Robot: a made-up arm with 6 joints. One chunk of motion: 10 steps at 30 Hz.
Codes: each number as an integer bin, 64 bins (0 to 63) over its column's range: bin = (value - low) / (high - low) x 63, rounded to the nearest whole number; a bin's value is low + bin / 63 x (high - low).
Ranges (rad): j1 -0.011..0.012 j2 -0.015..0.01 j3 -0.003..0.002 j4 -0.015..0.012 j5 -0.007..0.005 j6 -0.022..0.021
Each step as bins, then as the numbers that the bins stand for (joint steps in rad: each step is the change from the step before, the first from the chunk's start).
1 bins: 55 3 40 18 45 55
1 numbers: 0.00908 -0.01381 0.00017 -0.00729 0.00157 0.01554
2 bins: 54 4 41 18 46 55
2 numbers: 0.00871 -0.01341 0.00025 -0.00729 0.00176 0.01554
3 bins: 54 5 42 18 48 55
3 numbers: 0.00871 -0.01302 0.00033 -0.00729 0.00214 0.01554
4 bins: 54 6 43 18 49 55
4 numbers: 0.00871 -0.01262 0.00041 -0.00729 0.00233 0.01554
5 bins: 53 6 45 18 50 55
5 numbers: 0.00835 -0.01262 0.00057 -0.00729 0.00252 0.01554
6 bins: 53 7 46 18 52 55
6 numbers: 0.00835 -0.01222 0.00065 -0.00729 0.00290 0.01554
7 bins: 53 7 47 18 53 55
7 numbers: 0.00835 -0.01222 0.00073 -0.00729 0.00310 0.01554
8 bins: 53 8 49 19 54 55
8 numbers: 0.00835 -0.01183 0.00089 -0.00686 0.00329 0.01554
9 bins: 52 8 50 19 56 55
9 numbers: 0.00798 -0.01183 0.00097 -0.00686 0.00367 0.01554
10 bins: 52 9 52 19 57 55
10 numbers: 0.00798 -0.01143 0.00113 -0.00686 0.00386 0.01554
